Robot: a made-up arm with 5 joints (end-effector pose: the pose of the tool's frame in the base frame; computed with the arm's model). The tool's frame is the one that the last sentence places. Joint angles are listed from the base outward.
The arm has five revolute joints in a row. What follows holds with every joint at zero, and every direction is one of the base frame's.
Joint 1 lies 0.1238 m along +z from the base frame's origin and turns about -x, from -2.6 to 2.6 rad.
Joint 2 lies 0.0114 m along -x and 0.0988 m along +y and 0.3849 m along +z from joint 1 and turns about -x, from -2.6 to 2.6 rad.
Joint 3 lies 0.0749 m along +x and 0.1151 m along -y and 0.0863 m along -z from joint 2 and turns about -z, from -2.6 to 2.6 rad.
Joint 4 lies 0.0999 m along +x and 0.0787 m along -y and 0.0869 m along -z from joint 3 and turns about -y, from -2.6 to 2.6 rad.
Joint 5 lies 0.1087 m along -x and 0.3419 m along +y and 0.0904 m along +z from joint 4 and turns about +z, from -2.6 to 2.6 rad.
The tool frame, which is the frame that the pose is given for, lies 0.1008 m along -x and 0.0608 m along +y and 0.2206 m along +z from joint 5; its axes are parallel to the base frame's.
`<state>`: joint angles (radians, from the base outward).
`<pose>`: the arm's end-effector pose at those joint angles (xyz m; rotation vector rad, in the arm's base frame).
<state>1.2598 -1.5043 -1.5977 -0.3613 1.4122</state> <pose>-0.1107 0.2722 0.3051 -0.0260 0.1745 3.0038</pose>
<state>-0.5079 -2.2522 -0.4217 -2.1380 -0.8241</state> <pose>0.3040 -0.3941 0.8720 0.8509 0.5336 1.5840</pose>
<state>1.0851 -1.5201 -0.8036 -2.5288 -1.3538</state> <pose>0.0276 0.9009 0.0287 -1.8615 1.1238 0.0423</pose>
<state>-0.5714 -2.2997 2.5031 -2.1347 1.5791</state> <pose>-0.2037 0.4239 0.5531 -1.1807 -0.3533 0.9351</pose>
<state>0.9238 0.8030 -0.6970 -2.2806 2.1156</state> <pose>0.2818 0.0366 0.0684 0.8066 1.8451 -0.6221</pose>
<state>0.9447 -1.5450 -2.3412 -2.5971 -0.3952</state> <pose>-0.4815 0.5098 -0.0552 -2.1435 0.2988 0.6747</pose>
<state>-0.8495 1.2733 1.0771 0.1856 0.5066</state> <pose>0.2137 -0.0315 0.4649 -0.5454 -0.2519 -0.5348</pose>
